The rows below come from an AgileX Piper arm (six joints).
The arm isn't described. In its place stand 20 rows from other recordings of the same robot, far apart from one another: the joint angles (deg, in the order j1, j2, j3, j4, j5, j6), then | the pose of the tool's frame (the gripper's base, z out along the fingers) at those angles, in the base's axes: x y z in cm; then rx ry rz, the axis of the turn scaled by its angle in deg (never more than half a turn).
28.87, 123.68, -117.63, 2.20, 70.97, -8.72 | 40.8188 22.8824 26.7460 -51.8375 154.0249 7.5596
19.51, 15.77, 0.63, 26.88, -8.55, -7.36 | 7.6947 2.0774 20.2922 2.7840 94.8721 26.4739
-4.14, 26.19, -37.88, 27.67, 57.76, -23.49 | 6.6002 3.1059 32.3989 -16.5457 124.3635 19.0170
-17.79, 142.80, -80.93, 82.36, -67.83, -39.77 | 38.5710 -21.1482 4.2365 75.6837 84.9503 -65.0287
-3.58, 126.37, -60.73, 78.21, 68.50, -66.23 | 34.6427 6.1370 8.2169 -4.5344 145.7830 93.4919
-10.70, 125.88, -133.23, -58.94, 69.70, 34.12 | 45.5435 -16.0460 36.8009 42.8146 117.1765 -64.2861
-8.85, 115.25, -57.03, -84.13, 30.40, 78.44 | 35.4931 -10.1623 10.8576 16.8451 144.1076 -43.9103
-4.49, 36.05, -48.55, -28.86, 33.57, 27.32 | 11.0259 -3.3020 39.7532 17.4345 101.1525 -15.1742
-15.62, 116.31, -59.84, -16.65, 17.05, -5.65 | 35.1735 -10.6277 9.2573 -7.0266 159.5823 -16.3502
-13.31, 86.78, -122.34, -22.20, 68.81, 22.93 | 26.0212 -9.4503 54.8566 40.2511 108.6857 -20.1980
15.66, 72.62, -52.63, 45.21, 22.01, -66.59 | 25.8912 9.7718 31.5372 -48.8068 109.6506 11.5014
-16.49, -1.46, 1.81, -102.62, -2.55, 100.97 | 5.4371 -1.1975 20.3115 9.1207 85.6600 -12.7440
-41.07, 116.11, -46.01, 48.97, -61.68, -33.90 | 22.4418 -27.5723 12.4375 62.4452 91.6038 -69.5782
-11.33, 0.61, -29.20, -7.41, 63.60, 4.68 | -0.8760 -0.8966 27.6696 17.2762 118.8092 -12.9628
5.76, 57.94, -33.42, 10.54, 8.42, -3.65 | 20.5682 2.3197 27.7321 0.0958 118.0203 9.3453
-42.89, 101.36, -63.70, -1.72, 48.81, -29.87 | 24.0346 -22.6070 18.5471 18.1324 172.7541 -9.3627
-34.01, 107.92, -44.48, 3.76, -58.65, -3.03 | 29.9258 -20.8076 17.7895 28.3114 86.7285 -29.9950
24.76, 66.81, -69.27, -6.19, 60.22, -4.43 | 20.7949 8.6531 38.0137 -37.3743 137.2969 0.6199
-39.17, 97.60, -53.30, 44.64, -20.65, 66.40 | 26.7910 -24.7354 21.9723 113.6092 22.4917 30.8382
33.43, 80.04, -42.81, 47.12, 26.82, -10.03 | 20.6096 17.2101 22.5729 -8.4631 150.1861 50.5369
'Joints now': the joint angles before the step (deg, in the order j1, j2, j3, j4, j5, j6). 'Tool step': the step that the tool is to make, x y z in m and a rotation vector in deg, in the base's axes. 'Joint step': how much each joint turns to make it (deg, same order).
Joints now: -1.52, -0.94, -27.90, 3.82, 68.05, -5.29
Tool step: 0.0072, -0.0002, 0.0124, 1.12, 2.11, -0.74
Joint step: 0.02, 4.52, -2.47, -0.01, 0.01, 1.31
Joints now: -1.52, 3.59, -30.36, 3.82, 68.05, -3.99
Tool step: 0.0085, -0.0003, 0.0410, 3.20, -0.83, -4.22
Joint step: -1.93, 7.62, -8.55, 0.04, -0.01, 3.95
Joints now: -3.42, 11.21, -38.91, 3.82, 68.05, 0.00
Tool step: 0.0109, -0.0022, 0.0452, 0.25, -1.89, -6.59
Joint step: -6.31, 7.69, -9.88, 0.03, 0.31, 0.55
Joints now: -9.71, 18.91, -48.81, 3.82, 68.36, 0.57
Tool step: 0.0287, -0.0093, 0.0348, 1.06, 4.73, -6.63
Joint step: -8.27, 11.09, -9.46, 1.26, 3.31, -1.23
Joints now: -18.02, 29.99, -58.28, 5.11, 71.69, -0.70
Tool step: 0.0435, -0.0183, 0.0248, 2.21, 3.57, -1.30
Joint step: -8.30, 12.03, -8.20, 6.01, 1.11, -5.78
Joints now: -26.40, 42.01, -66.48, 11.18, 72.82, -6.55
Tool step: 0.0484, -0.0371, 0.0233, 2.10, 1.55, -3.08
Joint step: -6.40, 13.29, -10.34, 3.27, -0.02, -2.61
